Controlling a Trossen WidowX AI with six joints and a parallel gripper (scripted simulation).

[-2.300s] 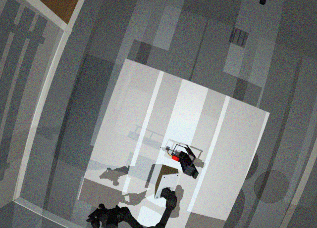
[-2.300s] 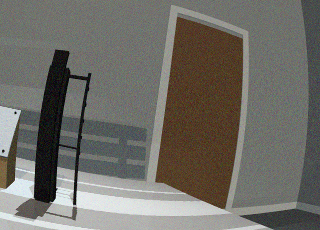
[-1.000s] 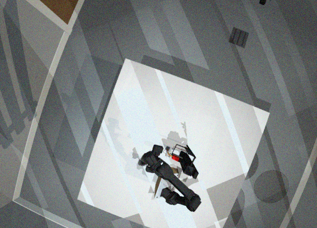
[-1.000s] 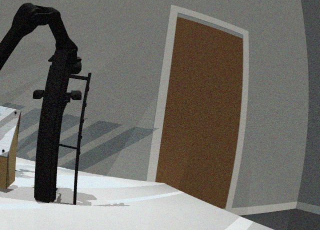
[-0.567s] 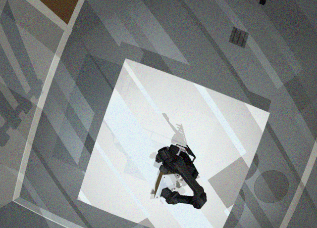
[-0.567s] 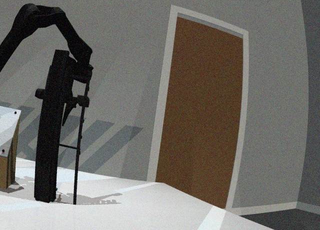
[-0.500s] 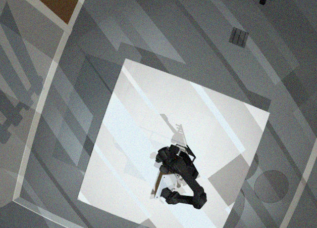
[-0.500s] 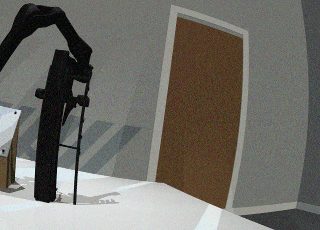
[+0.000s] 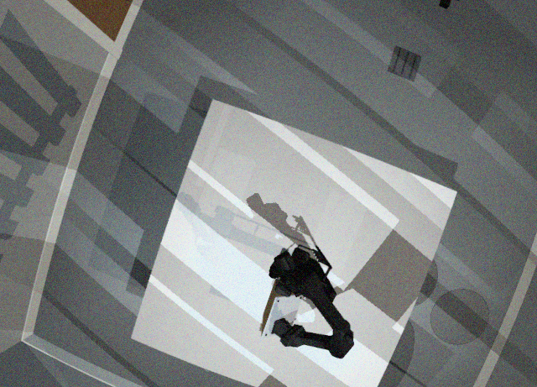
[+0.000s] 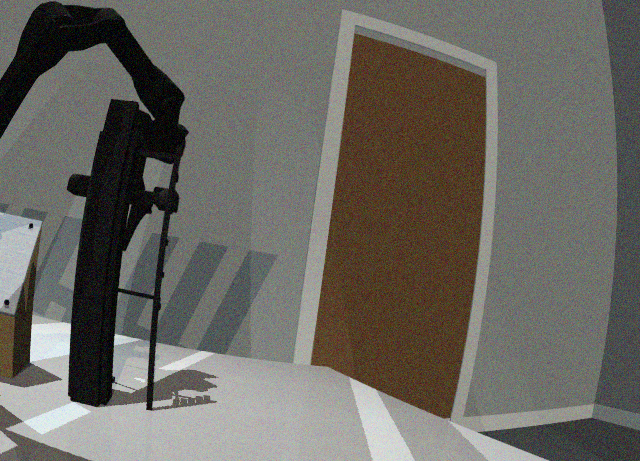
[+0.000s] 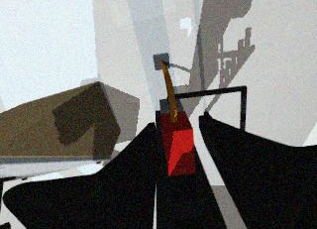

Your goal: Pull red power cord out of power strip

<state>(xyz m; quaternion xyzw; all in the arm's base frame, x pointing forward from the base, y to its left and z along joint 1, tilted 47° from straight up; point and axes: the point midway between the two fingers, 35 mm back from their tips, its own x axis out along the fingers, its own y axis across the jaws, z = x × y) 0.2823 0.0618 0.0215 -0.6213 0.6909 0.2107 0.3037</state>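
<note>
The red plug is 5 cm to the right of my gripper tip and 1 cm below it. Also, from my gripper tip: black upright bar 2 cm behind, 14 cm to the right, 1 cm below.
</note>
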